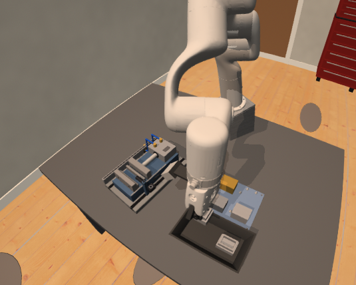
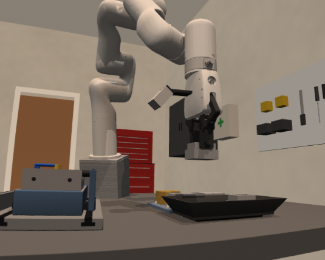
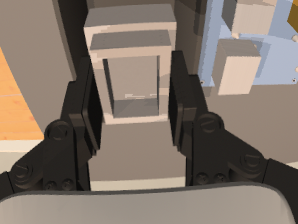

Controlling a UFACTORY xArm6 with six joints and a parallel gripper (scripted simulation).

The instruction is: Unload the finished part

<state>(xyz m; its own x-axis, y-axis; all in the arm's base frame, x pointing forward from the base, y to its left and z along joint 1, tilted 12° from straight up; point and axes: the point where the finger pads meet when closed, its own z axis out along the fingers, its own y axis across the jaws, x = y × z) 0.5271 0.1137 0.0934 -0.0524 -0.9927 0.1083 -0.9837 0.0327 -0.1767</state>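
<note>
My hand is 1 cm short of the dark outfeed tray, 5 cm to the right of it and 16 cm above it. From my hand the other things lie so: blue vise 11 cm behind, 28 cm to the right, 13 cm below; then light blue plate 16 cm behind, 6 cm to the left, 16 cm below; then yellow block 21 cm behind, 2 cm to the left, 14 cm below.
</note>
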